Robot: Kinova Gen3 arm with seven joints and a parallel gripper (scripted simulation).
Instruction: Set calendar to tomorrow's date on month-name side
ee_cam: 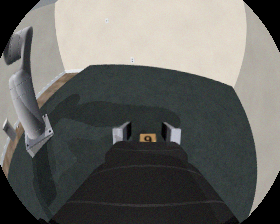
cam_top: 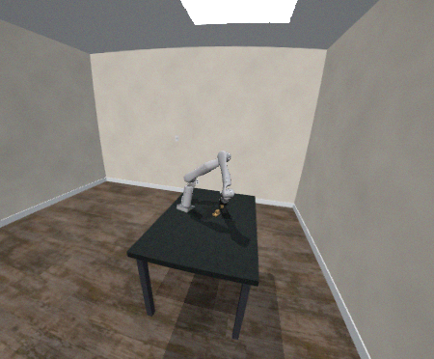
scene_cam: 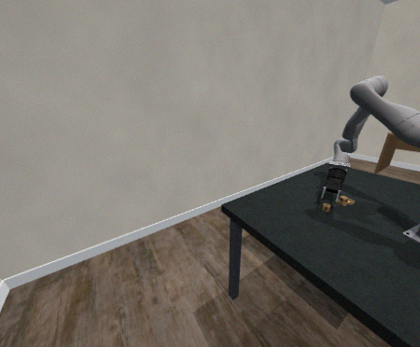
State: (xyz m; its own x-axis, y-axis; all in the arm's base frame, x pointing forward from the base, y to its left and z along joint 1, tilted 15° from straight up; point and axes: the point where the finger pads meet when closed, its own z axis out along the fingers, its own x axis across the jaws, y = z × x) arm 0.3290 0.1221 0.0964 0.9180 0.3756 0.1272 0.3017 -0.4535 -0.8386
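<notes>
The wooden date cube lies 6 cm below my hand and 1 cm to the left of it.
</notes>
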